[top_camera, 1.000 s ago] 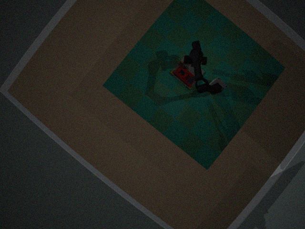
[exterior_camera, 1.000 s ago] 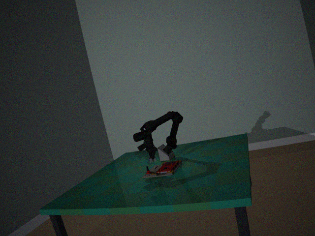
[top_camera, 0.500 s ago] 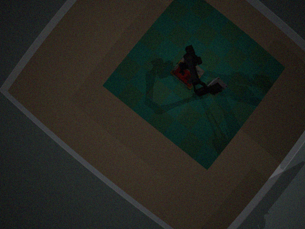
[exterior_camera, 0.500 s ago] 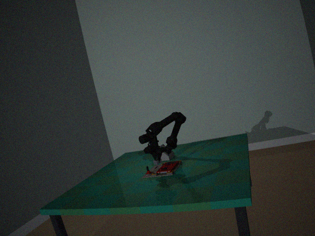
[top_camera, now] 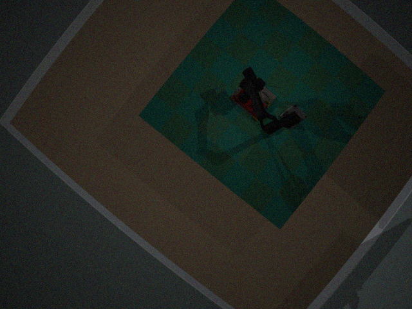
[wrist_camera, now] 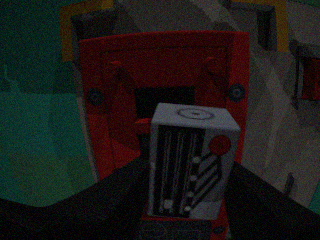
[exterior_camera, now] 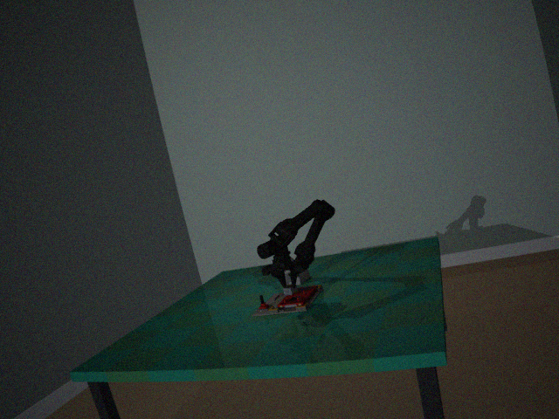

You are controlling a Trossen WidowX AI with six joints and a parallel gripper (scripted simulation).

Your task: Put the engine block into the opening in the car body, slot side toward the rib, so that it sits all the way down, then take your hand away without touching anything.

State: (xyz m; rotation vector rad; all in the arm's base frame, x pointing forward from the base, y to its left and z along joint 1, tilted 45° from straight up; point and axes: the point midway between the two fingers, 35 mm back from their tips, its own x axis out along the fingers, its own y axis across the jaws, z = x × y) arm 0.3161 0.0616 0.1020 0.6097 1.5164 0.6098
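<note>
Right now the base plate is 2 cm behind my gripper tip, 2 cm to the right of it and 5 cm below it. Round my gripper tip: dark upright peg (4 cm ahead, 11 cm to the right, 3 cm below); then engine block (1 cm below).
</note>
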